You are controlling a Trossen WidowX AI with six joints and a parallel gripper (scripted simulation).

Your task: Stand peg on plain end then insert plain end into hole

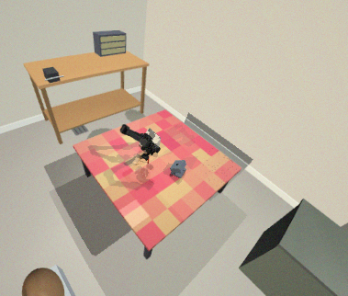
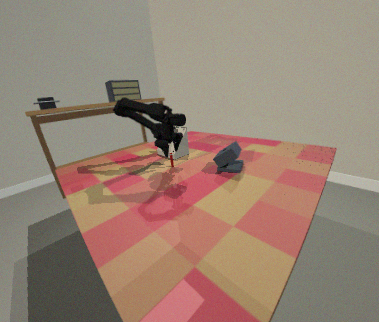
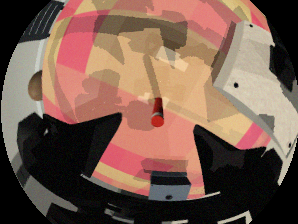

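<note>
The red peg lies 2 cm below my gripper tip. Round my gripper tip: grey-blue sloped panel: 25 cm ahead, 17 cm to the left.
</note>
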